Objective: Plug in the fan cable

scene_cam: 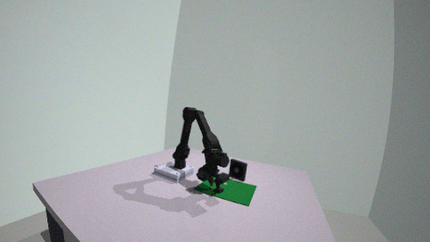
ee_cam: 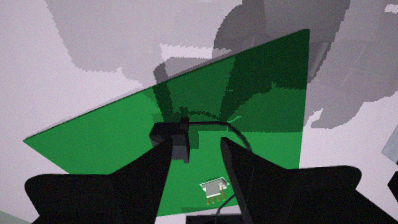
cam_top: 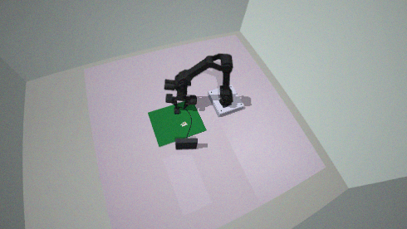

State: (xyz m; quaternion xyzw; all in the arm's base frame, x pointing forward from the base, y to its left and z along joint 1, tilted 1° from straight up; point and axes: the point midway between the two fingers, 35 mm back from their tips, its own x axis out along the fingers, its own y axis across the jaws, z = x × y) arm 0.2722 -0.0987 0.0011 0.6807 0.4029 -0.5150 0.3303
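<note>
Now: gripper tip 30 mm short of the black fan plug and 10 mm above it. From my gripper tip the other things lie so: white four-pin fan header 100 mm to the left, 20 mm below, 20 mm ahead; green board 60 mm to the left, 60 mm ahead, 30 mm below; black fan 230 mm to the left, 70 mm ahead, 40 mm above.
</note>
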